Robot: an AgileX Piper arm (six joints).
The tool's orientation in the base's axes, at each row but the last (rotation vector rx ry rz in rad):
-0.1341, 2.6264, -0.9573
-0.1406, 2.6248, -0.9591
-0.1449, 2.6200, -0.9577
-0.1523, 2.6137, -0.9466
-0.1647, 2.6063, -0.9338
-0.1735, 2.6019, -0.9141
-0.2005, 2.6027, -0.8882
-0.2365, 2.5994, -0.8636
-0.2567, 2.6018, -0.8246
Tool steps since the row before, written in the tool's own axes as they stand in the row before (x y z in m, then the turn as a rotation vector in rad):
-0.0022, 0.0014, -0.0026, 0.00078, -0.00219, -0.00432
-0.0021, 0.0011, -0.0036, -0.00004, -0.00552, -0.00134
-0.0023, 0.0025, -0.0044, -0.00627, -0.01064, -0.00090
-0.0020, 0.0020, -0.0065, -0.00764, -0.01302, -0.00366
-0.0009, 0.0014, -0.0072, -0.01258, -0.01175, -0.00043
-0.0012, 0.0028, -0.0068, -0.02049, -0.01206, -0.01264
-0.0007, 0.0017, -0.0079, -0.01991, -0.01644, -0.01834
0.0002, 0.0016, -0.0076, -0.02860, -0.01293, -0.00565
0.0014, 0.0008, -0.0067, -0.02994, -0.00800, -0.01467
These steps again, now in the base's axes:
0.0012, 0.0031, 0.0016, -0.00229, 0.00078, 0.00427
0.0007, 0.0035, 0.0025, -0.00056, -0.00341, 0.00451
0.0006, 0.0051, 0.0022, 0.00530, -0.00629, 0.00926
-0.0005, 0.0059, 0.0039, 0.00552, -0.00617, 0.01314
-0.0019, 0.0055, 0.0045, 0.01133, -0.00596, 0.01151
-0.0015, 0.0064, 0.0035, 0.01388, 0.00272, 0.02291
-0.0025, 0.0059, 0.0049, 0.01113, 0.00230, 0.02956
-0.0034, 0.0053, 0.0046, 0.02415, 0.00066, 0.02081
-0.0041, 0.0037, 0.0041, 0.02128, 0.00966, 0.02509

